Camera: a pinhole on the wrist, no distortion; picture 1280 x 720 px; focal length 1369.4 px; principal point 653.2 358.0 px. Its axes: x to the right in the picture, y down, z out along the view. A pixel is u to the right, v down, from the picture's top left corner.
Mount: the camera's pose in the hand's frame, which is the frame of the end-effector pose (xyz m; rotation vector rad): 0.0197 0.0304 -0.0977 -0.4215 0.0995 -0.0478
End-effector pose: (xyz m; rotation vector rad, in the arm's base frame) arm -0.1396 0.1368 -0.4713 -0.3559 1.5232 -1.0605
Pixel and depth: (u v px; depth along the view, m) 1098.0 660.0 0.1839
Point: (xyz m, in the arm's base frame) -0.0773 0.1186 -0.6357
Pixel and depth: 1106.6 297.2 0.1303
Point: -0.1175 0.1135 -0.5752
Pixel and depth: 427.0 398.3 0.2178
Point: -0.0083 0.1583 -0.5640
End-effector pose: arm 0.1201 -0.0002 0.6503 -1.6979 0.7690 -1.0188
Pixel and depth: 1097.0 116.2 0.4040
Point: 0.4581 -0.0826 0.5391
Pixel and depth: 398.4 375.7 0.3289
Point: 0.2941 0.0338 0.4505
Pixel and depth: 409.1 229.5 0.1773
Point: 0.1851 -0.0048 0.5550
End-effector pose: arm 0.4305 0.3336 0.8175 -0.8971 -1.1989 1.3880
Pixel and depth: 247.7 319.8 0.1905
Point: 0.3299 0.3072 0.7303
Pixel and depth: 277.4 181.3 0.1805
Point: 0.3360 0.3118 0.7506
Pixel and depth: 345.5 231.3 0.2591
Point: 0.2594 0.2994 0.7354
